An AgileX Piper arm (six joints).
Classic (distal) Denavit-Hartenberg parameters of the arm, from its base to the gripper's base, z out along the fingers. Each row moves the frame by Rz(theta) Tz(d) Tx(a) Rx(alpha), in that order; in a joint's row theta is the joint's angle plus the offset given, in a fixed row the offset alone. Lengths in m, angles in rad.
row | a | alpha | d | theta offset
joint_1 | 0 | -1.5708 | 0.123 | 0
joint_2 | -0.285 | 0 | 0 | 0.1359
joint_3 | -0.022 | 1.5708 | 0 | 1.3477
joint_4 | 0 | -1.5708 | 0.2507 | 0
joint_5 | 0 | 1.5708 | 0 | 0
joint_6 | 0 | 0 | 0.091 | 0
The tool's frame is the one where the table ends.
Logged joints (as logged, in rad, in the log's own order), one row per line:
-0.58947 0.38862 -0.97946 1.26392 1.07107 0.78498
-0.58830 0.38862 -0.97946 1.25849 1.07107 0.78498
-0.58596 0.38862 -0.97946 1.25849 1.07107 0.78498
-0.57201 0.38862 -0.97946 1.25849 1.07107 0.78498
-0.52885 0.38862 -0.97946 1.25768 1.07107 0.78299
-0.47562 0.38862 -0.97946 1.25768 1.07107 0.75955
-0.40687 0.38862 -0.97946 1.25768 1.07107 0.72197
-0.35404 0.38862 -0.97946 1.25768 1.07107 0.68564
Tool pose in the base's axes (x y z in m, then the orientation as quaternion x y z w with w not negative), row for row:
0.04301 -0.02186 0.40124 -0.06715 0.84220 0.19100 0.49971
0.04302 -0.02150 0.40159 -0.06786 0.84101 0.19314 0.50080
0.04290 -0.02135 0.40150 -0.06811 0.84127 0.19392 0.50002
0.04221 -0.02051 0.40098 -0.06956 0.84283 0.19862 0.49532
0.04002 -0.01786 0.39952 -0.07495 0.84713 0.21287 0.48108
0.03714 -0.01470 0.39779 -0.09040 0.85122 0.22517 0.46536
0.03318 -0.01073 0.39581 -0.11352 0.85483 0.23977 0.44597
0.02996 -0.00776 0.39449 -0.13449 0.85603 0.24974 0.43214
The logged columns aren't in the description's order. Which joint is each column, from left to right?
Columns, left to right: joint_4, joint_2, joint_3, joint_5, joint_1, joint_6.
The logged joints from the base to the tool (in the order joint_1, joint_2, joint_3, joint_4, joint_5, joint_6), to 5 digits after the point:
1.07107 0.38862 -0.97946 -0.58947 1.26392 0.78498
1.07107 0.38862 -0.97946 -0.58830 1.25849 0.78498
1.07107 0.38862 -0.97946 -0.58596 1.25849 0.78498
1.07107 0.38862 -0.97946 -0.57201 1.25849 0.78498
1.07107 0.38862 -0.97946 -0.52885 1.25768 0.78299
1.07107 0.38862 -0.97946 -0.47562 1.25768 0.75955
1.07107 0.38862 -0.97946 -0.40687 1.25768 0.72197
1.07107 0.38862 -0.97946 -0.35404 1.25768 0.68564

